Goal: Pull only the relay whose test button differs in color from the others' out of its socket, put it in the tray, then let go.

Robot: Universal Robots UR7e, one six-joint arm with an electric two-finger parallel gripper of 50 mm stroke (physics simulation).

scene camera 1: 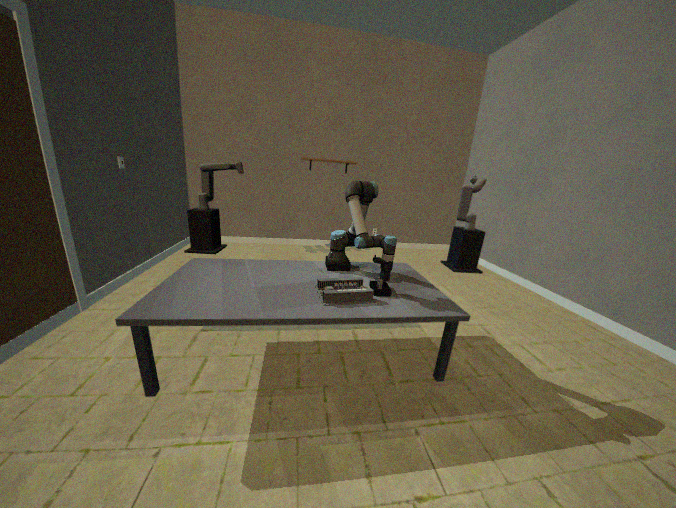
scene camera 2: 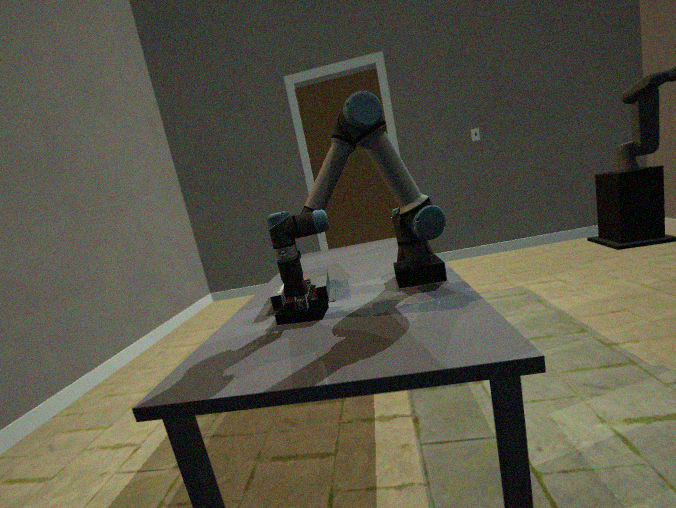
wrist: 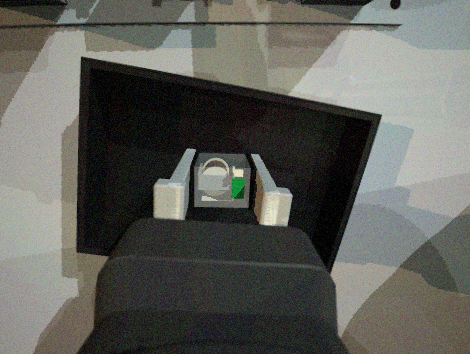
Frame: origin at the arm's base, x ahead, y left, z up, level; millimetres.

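Where they show: gripper, between the fingertips: point(scene camera 1: 379, 287) point(scene camera 2: 302, 309) point(wrist: 221, 168); arm's base, origin of its link: point(scene camera 1: 336, 259) point(scene camera 2: 416, 262).
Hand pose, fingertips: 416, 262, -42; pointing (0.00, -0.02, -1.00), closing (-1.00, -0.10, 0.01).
Each offset is from my fingertips to the top centre of the thing, as dx, dy, dz. "spot": to the spot under its first point. Level surfaces: height alone.
My gripper point(wrist: 221, 168) point(scene camera 2: 299, 303) is shut on a relay {+0, +1, +37} point(wrist: 215, 192), a grey clear-topped block with a green test button at its right side. The fingers hold it from left and right, upright, over the inside of the black tray {-2, +7, +13} point(wrist: 86, 150) point(scene camera 2: 301, 316) point(scene camera 1: 383, 292). In the wrist view the tray's walls stand around the relay and fingers. Whether the relay's underside touches the tray floor is hidden. In the scene 1 view the gripper is at the tray, right of the relay sockets, and small and dark.
A long grey housing {+155, -219, +41} point(scene camera 1: 347, 296) with a row of relays {+66, -228, +48} point(scene camera 1: 346, 284) behind its front wall stands left of the tray on the table {dz -22} point(scene camera 1: 218, 294). In the wrist view a panel edge {spot: +28, -81, -20} point(wrist: 200, 23) runs beyond the tray. Two other arms stand on black pedestals point(scene camera 1: 204, 230) point(scene camera 1: 465, 248) away from the table.
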